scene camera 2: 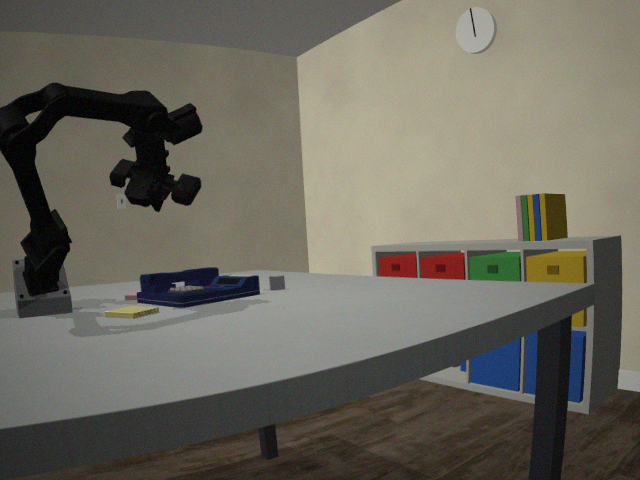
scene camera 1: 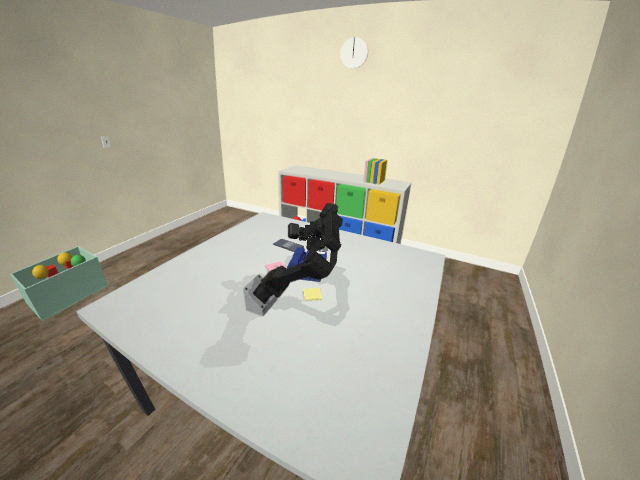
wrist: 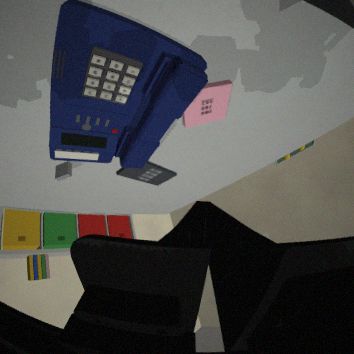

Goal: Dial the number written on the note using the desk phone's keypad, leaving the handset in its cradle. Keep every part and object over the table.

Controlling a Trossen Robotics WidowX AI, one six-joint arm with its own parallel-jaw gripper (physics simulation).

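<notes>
The blue desk phone lies on the table. Its keypad, with pale keys, faces up. The blue handset rests in its cradle along one side. A pink note lies beside the handset side; it bears several rows of small dark characters, too blurred to read surely. My gripper is shut and empty, fingertips together. It hangs well above the phone, pointing down, touching nothing. In scene camera 1 the arm hides part of the phone.
A yellow pad lies near the phone, by the arm's base. A dark flat slab with pale marks lies beyond the handset's end. A small grey block stands past the phone's display end.
</notes>
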